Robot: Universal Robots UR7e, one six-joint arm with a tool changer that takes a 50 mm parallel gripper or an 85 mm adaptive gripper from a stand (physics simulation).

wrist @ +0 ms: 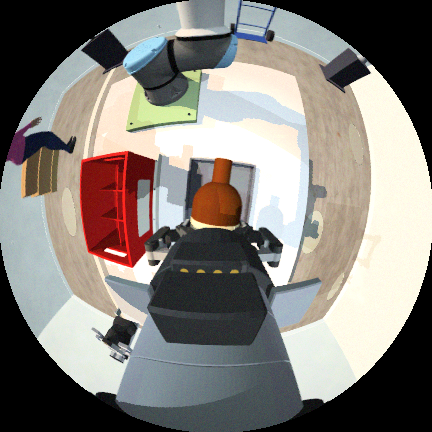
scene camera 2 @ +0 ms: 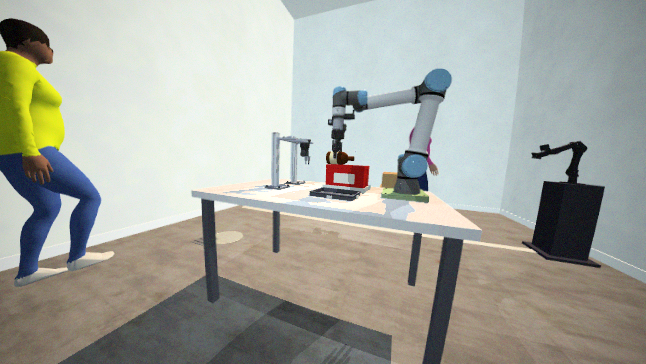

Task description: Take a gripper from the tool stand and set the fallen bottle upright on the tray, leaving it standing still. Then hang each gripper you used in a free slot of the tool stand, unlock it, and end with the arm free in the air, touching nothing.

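Frame: origin at the arm's base, x down, y left, z ahead, level; metres.
Seen in the pictures: hand, tool point: [scene camera 2: 338, 127]; arm's base, link origin: [wrist: 166, 88] [scene camera 2: 406, 192].
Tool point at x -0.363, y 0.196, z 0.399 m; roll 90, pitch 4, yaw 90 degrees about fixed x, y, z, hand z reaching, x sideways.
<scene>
Offsets run from my tool point to a thing's top centre. "spot": to the spot under its first point.
The brown bottle @(dx +0.138, dy +0.001, dz -0.026 m) [scene camera 2: 341, 158] [wrist: 217, 204] with a cream label lies on its side in the air, its neck towards the robot's base. My gripper [scene camera 2: 337, 152] [wrist: 215, 239] points down and is shut on the bottle's body; its fingertips are largely hidden behind its own housing in the wrist view. The dark tray [scene camera 2: 320, 193] [wrist: 254, 186] lies on the table well below the bottle. The tool stand [scene camera 2: 276, 160] is at the left of the table in the scene view, with another gripper [scene camera 2: 306, 150] [wrist: 121, 331] hanging from it.
A red open-fronted box @(spot: dx +0.289, dy -0.230, dz -0.128 m) [scene camera 2: 364, 176] [wrist: 140, 167] stands beside the tray, its top a little below the bottle. The arm's base sits on a green plate [scene camera 2: 422, 197] [wrist: 165, 116]. A person in yellow [scene camera 2: 37, 100] stands left of the table [scene camera 2: 240, 205].
</scene>
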